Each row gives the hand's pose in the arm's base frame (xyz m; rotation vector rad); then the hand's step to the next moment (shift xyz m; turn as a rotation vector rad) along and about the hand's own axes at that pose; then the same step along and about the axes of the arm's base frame.
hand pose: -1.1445 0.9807 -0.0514 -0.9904 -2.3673 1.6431
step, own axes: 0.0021 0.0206 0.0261 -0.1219 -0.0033 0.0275
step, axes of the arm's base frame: -0.0034 -0.0156 -0.0293 0.0825 -0.0905 0.0251
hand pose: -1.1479 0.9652 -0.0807 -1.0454 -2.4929 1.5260
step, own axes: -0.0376 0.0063 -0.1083 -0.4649 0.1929 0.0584
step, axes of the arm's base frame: 0.0714 0.0649 0.0622 0.4388 -0.2493 -0.0449
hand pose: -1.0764 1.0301 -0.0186 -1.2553 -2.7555 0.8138
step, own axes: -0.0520 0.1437 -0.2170 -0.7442 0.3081 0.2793
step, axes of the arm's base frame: 0.1825 0.1401 0.1324 0.6624 -0.4838 -0.2324
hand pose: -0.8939 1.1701 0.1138 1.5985 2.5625 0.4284
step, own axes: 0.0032 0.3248 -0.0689 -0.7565 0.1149 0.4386
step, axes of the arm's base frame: 0.2644 0.1239 0.1581 0.5362 -0.5446 -0.4402
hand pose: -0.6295 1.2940 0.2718 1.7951 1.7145 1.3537
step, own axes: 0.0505 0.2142 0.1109 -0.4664 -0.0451 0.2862
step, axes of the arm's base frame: 0.2074 0.0364 0.1280 0.2729 -0.3028 -0.3678
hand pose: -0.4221 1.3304 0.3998 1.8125 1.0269 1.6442
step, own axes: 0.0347 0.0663 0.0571 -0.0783 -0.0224 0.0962
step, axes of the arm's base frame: 0.0694 -0.0050 0.0634 0.0898 -0.0356 -0.0809
